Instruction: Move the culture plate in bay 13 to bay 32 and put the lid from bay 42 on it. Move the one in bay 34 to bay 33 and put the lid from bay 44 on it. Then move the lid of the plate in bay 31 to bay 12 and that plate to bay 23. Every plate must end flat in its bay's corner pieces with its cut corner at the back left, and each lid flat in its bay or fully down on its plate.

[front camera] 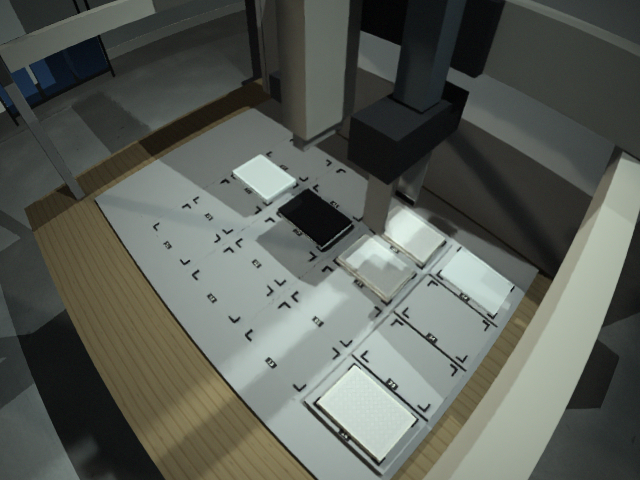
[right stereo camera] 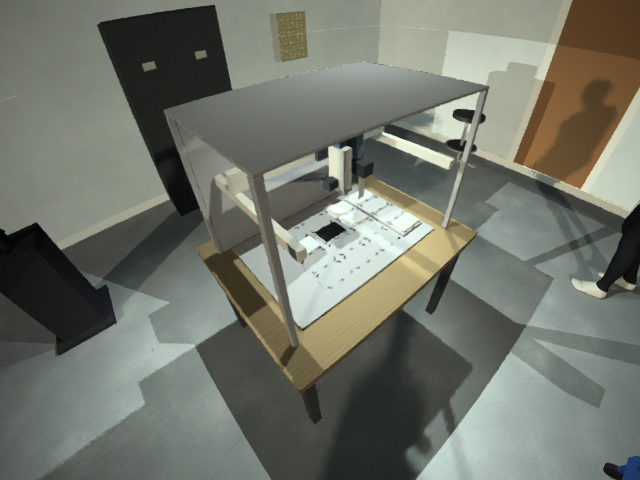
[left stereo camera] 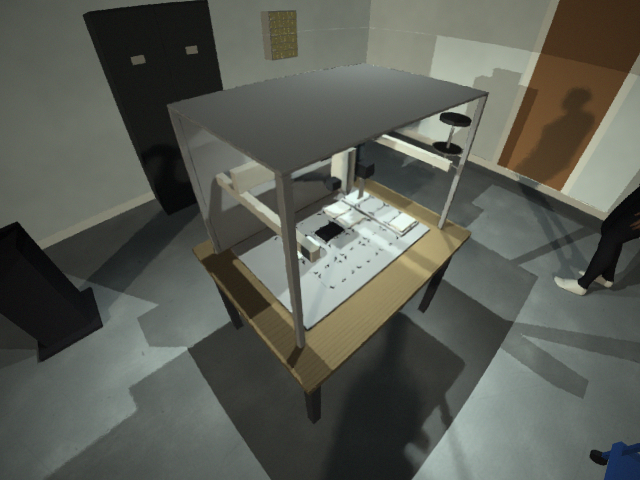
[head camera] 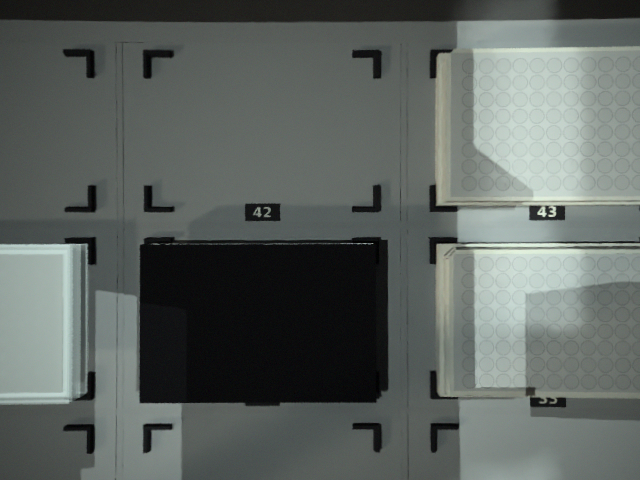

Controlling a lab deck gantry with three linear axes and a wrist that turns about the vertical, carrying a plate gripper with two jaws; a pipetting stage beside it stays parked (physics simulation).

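Frame: origin at the robot's base, x down, y ahead, z right, level; millimetres.
Seen in the pictures: gripper, between the fingertips: (front camera: 390, 212) (right stereo camera: 354, 194) (left stereo camera: 353, 194); robot's base, origin of its link: (front camera: 155, 227) (right stereo camera: 329, 288) (left stereo camera: 332, 287).
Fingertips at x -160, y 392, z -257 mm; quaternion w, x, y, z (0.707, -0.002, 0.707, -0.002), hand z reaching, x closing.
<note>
Offsets run from my fingertips to a thing's middle. "*": to the spot under its first point.
A black lid {dz +0, dx +148, dy -164 mm} (front camera: 315, 217) (head camera: 258, 320) (left stereo camera: 329, 230) (right stereo camera: 330, 231) lies flat over the plate in bay 32, which it hides. An uncovered culture plate {dz +0, dx +153, dy +0 mm} (front camera: 376, 266) (head camera: 501, 320) lies in bay 33, its cut corner at the back left. The pale lid {dz -107, dx +142, dy +164 mm} (front camera: 475, 281) lies flat in bay 44. A white lidded plate {dz +0, dx +148, dy -328 mm} (front camera: 263, 177) (head camera: 31, 322) is in bay 31. Bays 12 {* dz +213, dx +160, dy -162 mm} (front camera: 232, 283) and 23 {* dz +104, dx +160, dy +3 mm} (front camera: 338, 304) hold no plate or lid. My gripper (front camera: 390, 214) (left stereo camera: 360, 196) (right stereo camera: 360, 195) is open and empty, raised near bays 43 and 33; it does not show in the head view.
Another plate {dz -107, dx +153, dy +0 mm} (front camera: 415, 235) (head camera: 542, 124) lies in bay 43, directly behind the one in bay 33. A white plate {dz +214, dx +139, dy +164 mm} (front camera: 364, 410) lies in bay 14. The parked pipetting stage (front camera: 323, 72) hangs left of the gripper. A frame post {* dz +373, dx -302, dy -656 mm} (left stereo camera: 292, 258) (right stereo camera: 273, 258) stands at the table corner.
</note>
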